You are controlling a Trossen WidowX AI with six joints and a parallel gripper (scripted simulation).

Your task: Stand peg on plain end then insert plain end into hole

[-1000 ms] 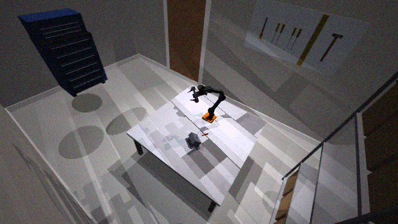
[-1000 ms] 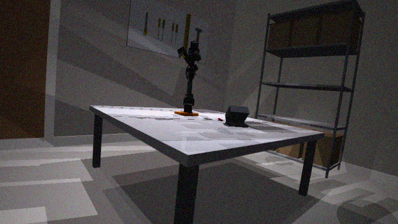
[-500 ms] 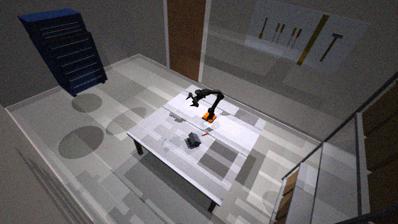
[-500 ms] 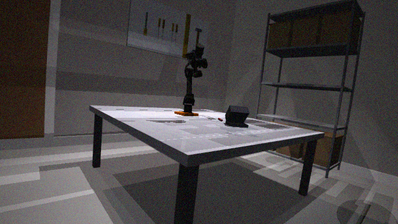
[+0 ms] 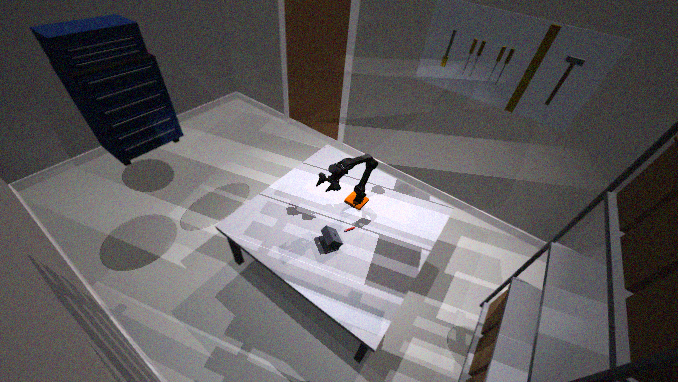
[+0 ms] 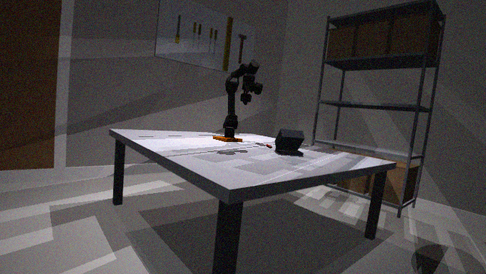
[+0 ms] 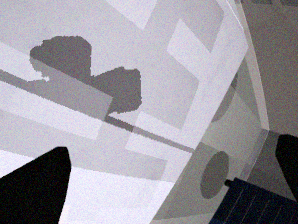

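Right now the red peg is 27 cm below my gripper tip, 25 cm to the left of it and 1 cm ahead of it. Also, from my gripper tip: sloped panel: 21 cm to the left, 20 cm below, 17 cm ahead.
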